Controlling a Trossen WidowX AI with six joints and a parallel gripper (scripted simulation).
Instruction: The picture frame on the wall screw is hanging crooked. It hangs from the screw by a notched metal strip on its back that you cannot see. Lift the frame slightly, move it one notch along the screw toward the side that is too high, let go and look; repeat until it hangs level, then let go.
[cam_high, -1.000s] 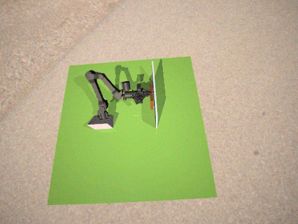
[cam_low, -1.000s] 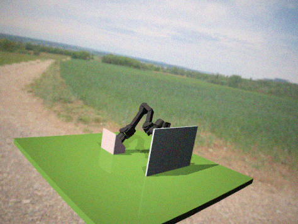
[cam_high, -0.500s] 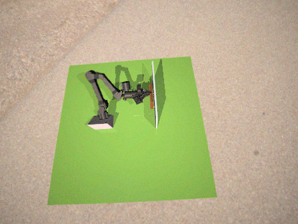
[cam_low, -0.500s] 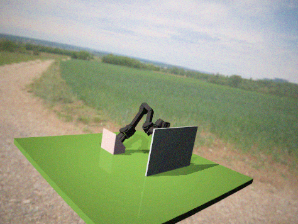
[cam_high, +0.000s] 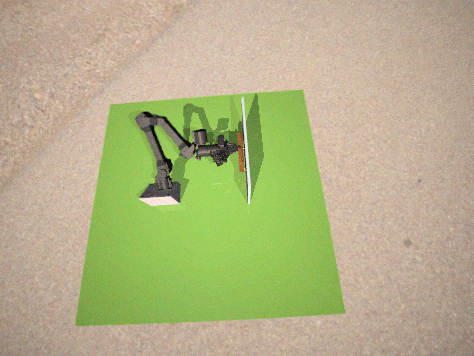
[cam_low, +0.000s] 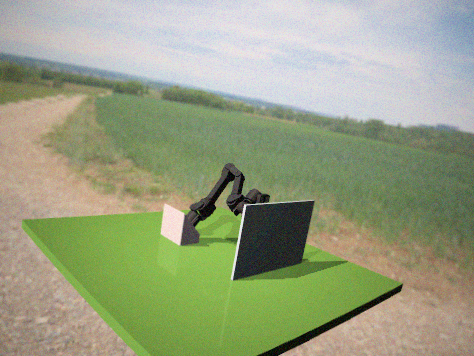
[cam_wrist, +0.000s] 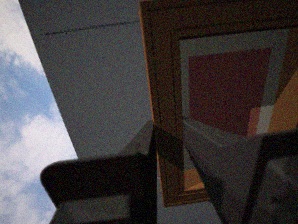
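Right now my gripper tip is 10 mm short of the picture frame and 50 mm above it. Also, from my gripper tip: wall panel: 20 mm ahead, 70 mm below.
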